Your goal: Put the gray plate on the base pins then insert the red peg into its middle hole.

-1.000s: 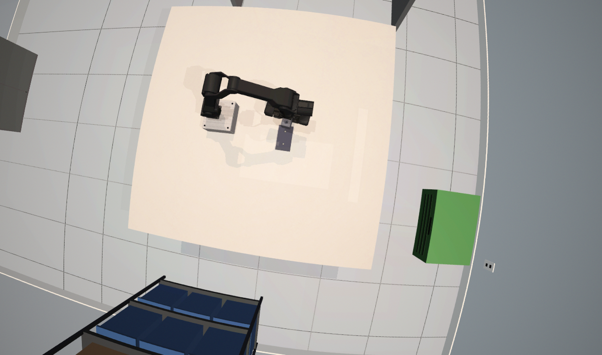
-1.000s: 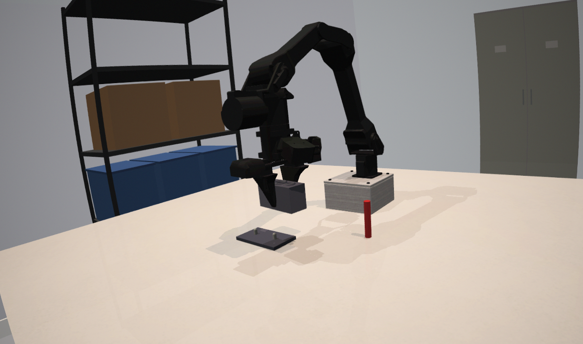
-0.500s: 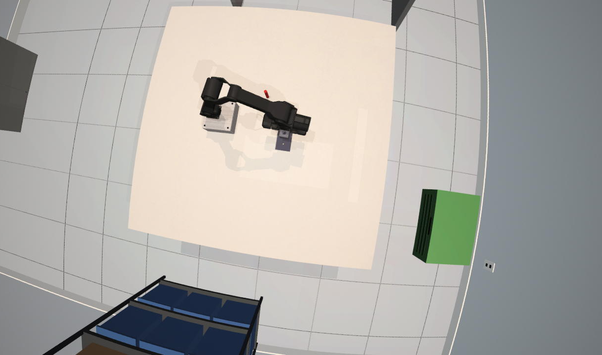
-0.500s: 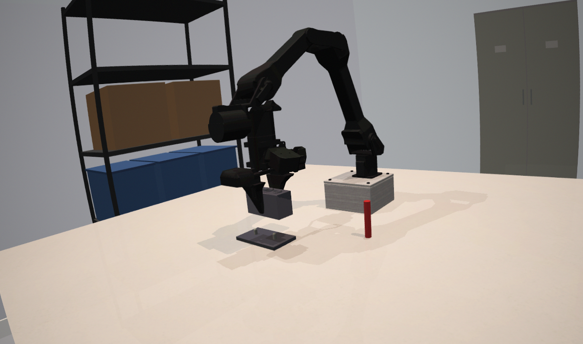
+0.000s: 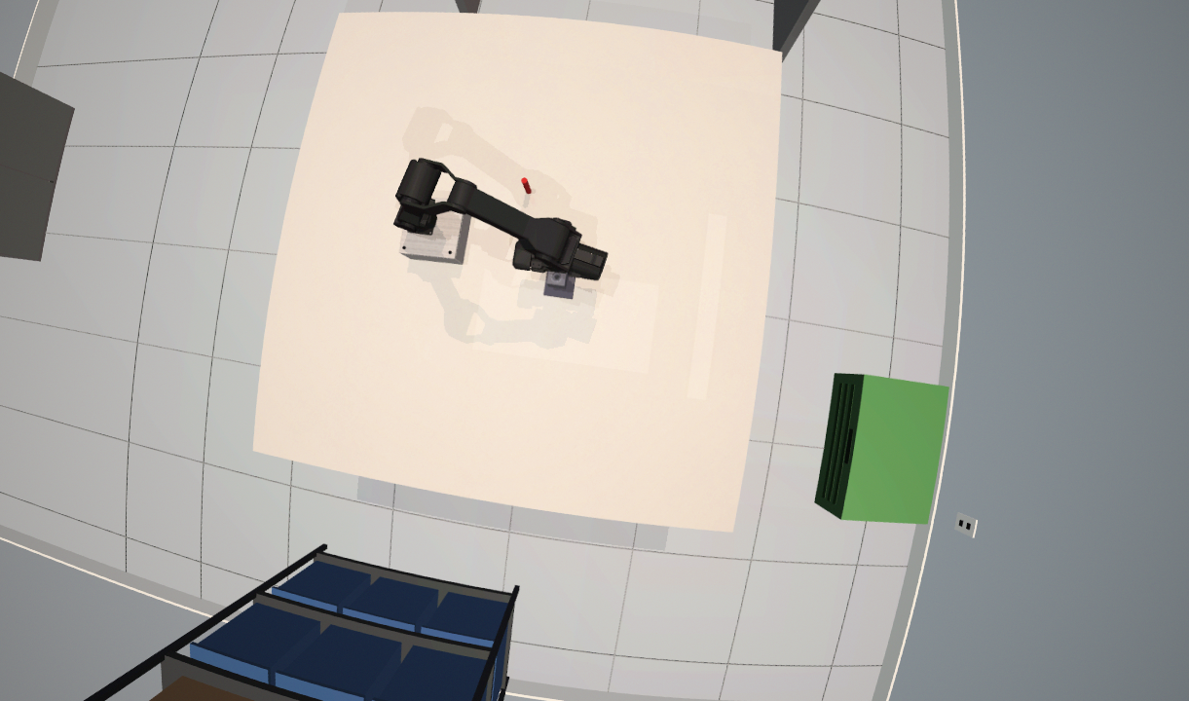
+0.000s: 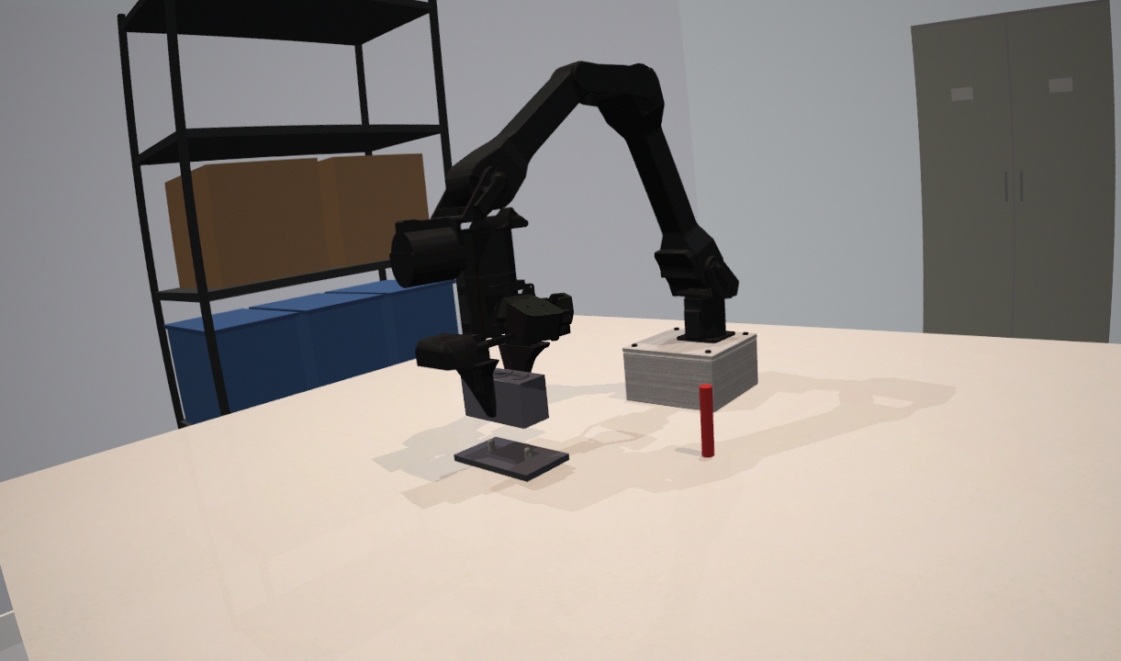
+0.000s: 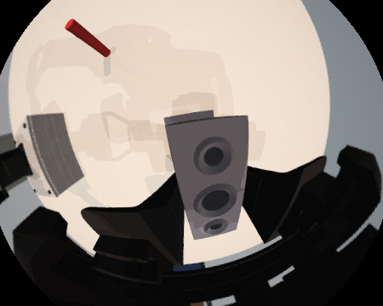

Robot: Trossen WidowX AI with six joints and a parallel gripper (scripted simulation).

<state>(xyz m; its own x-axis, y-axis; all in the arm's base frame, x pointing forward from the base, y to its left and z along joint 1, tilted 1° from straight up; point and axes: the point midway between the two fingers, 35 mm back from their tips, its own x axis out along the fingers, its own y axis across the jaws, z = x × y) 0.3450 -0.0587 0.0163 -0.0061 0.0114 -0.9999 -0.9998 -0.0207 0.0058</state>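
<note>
Right now my gripper tip is 3 cm below the gray plate. Also, from my gripper tip: red peg 19 cm to the left, 12 cm behind, 2 cm below; dark flat base 5 cm below.
</note>
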